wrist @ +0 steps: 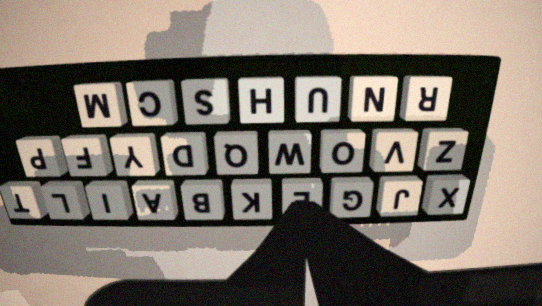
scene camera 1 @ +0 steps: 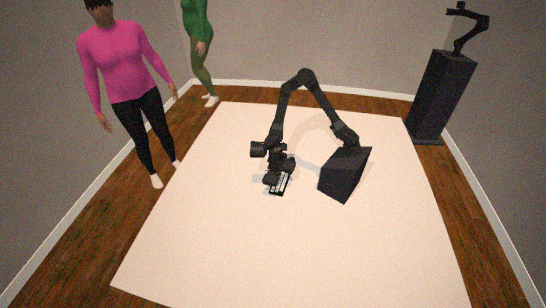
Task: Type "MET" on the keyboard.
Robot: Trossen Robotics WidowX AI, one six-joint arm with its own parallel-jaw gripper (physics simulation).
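Where they show: gripper, fingertip midpoint: (wrist: pixel 302 212); arm's base, origin of the base link: (scene camera 1: pixel 354 152).
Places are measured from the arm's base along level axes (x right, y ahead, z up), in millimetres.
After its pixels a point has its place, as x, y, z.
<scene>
A black keyboard (scene camera 1: pixel 284 184) @[-28, 287, -183] (wrist: pixel 40 95) @[75, 262, -186] with pale letter keys lies on the white mat, its letters upside down in the wrist view. The M key (wrist: pixel 98 105) @[51, 272, -181] is at the left end of the top row there. The T key (wrist: pixel 22 201) @[101, 298, -181] is at the left end of the bottom row. The E key (wrist: pixel 301 190) @[-8, 322, -181] is right of the middle of the bottom row. My gripper (wrist: pixel 302 212) @[-6, 330, -180] is shut and empty. Its tips overlap the lower part of the E key in the wrist view; whether they touch it I cannot tell. In the scene view the gripper hides part of the keyboard.
The white mat (scene camera 1: pixel 280 250) @[-337, 296, -197] lies on a wooden floor. My arm stands on a dark block (scene camera 1: pixel 342 175) @[-100, 62, -32] right of the keyboard. A person in pink (scene camera 1: pixel 117 60) stands at the left, and one in green (scene camera 1: pixel 196 25) behind. A dark pedestal (scene camera 1: pixel 440 95) with another arm stands at the back right.
</scene>
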